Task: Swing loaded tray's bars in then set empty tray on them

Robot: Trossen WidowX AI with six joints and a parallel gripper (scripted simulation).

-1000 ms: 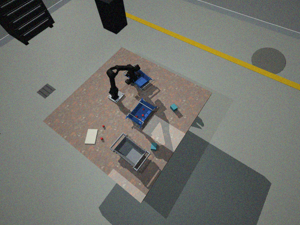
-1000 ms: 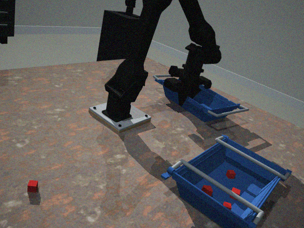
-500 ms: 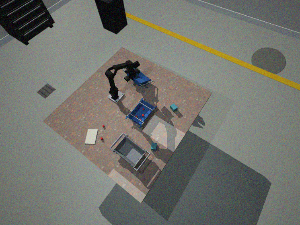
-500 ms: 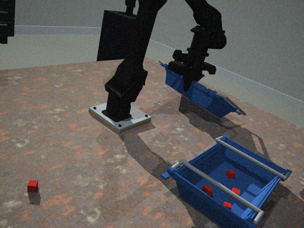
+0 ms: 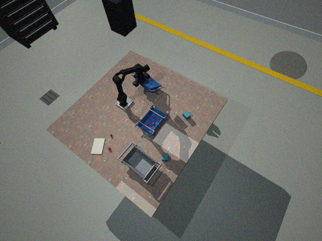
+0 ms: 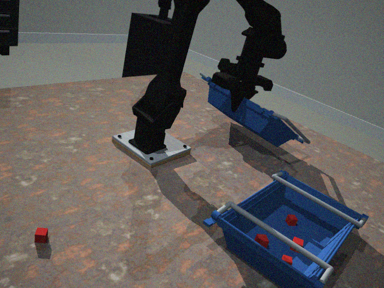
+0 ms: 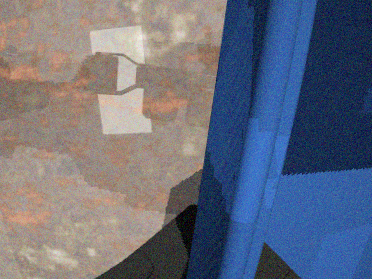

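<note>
My gripper tip is now 7 cm to the right of the blue tray and 1 cm short of it. Also, from my gripper tip: white slab: 74 cm to the right, 8 cm below, 4 cm ahead.
</note>
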